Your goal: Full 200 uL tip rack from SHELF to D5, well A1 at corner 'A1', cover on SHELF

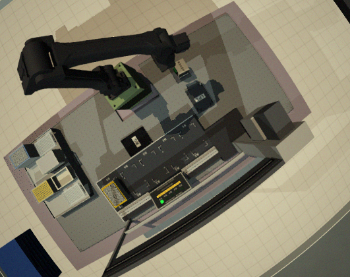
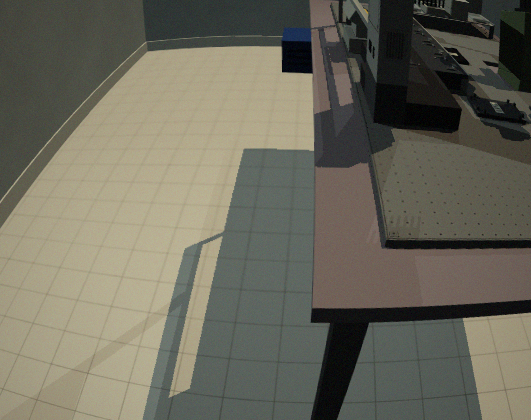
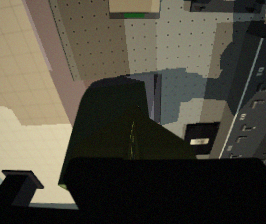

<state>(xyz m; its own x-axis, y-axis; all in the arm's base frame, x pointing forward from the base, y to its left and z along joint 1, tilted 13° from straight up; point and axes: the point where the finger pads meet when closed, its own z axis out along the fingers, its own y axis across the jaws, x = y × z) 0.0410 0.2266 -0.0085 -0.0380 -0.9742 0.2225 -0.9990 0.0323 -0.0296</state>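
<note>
Now: the ready key box 19 cm below my hand and 7 cm to the left of it. The rest, counted from my hand: yellow tip rack (53 cm to the right, 39 cm ahead, 16 cm below); grey gantry block (42 cm ahead, 23 cm above, 19 cm to the left); RG nest (31 cm to the right, 25 cm below, 21 cm ahead).
</note>
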